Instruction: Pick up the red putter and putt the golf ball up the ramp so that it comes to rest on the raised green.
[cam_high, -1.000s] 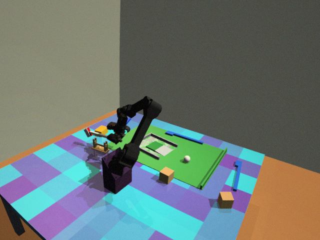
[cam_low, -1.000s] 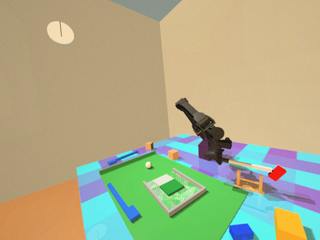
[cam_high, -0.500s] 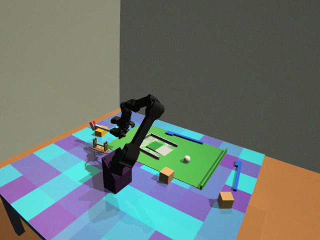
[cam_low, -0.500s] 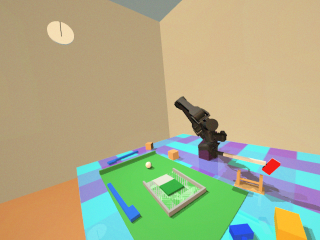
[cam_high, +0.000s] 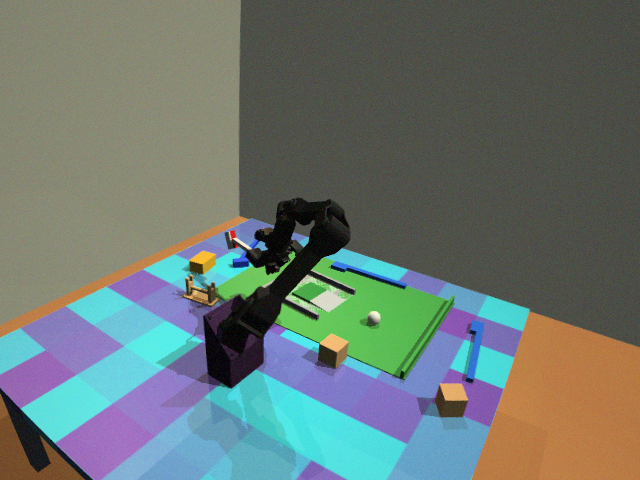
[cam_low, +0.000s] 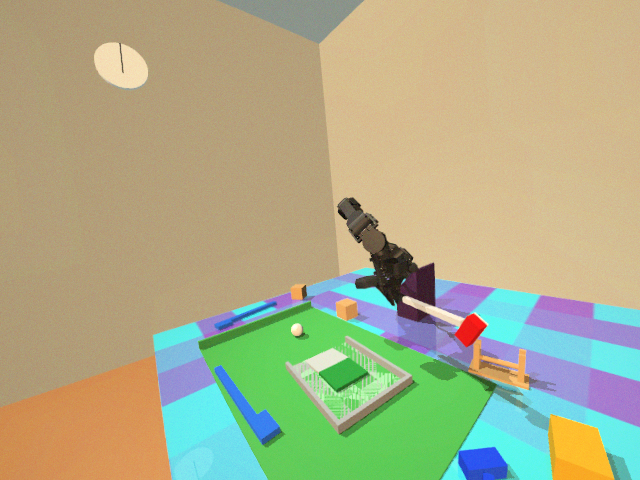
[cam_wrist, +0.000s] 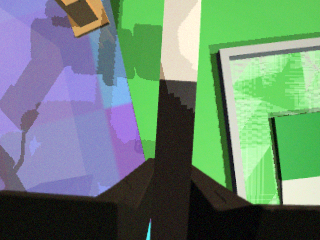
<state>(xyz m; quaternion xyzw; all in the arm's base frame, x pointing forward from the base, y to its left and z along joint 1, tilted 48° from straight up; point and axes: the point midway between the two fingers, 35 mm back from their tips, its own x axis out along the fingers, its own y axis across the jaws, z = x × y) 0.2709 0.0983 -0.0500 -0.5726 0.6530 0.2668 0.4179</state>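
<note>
My gripper tip is 110 mm to the right of the red putter, 30 mm below it and 30 mm short of it. Round my gripper tip: golf ball (300 mm to the right, 170 mm ahead, 120 mm below); yellow block (380 mm to the left, 130 mm below, 60 mm ahead); small wooden fence (230 mm to the left, 110 mm below, 90 mm behind).
</note>
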